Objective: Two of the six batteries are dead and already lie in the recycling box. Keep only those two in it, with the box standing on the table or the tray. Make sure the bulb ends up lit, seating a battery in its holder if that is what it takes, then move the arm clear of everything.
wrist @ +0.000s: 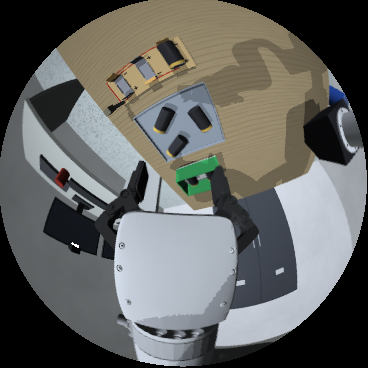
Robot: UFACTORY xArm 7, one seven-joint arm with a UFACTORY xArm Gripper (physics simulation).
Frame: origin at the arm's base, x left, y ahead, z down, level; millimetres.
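Seen in the pictures: gripper, between the fingertips: point(179, 169).
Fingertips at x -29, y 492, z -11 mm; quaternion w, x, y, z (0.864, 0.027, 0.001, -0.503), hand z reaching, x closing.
Note:
A point is followed by its place in that frame.
A green recycling box point(200, 187) @[x 232, y 532, z 143 mm] stands on the table near its edge. A dark battery point(193, 180) @[x 187, y 544, z 149 mm] shows inside; the rest of its contents is partly hidden by the right finger. The grey tray point(212, 137) @[x 63, y 432, z 181 mm] holds three black batteries with yellow ends, at left point(164, 119) @[x -53, y 521, z 147 mm], at right point(201, 119) @[x -16, y 444, z 147 mm] and nearest the box point(177, 145) @[x 28, y 528, z 147 mm]. Beyond it lies a wooden holder board point(160, 66) @[x -173, y 471, z 174 mm]; a black battery point(171, 54) @[x -180, y 438, z 138 mm] sits in its far-right holder. Two grey holders point(145, 69) @[x -185, y 502, z 173 mm] point(123, 86) @[x -182, y 568, z 172 mm] show no black battery. I cannot make out a lit bulb. My gripper point(179, 169) @[x -29, y 492, z -11 mm] is open and empty, its right finger overlapping the box in view.
The wooden table point(260, 120) @[x 53, y 264, z 184 mm] extends right of the tray. A small black part point(116, 107) @[x -144, y 590, z 127 mm] lies at the board's near-left end. A black block-like arm base point(327, 132) @[x 42, y 64, z 49 mm] stands at the right edge, with a blue object point(337, 94) behind it. A dark cabinet point(277, 240) stands below the table edge.

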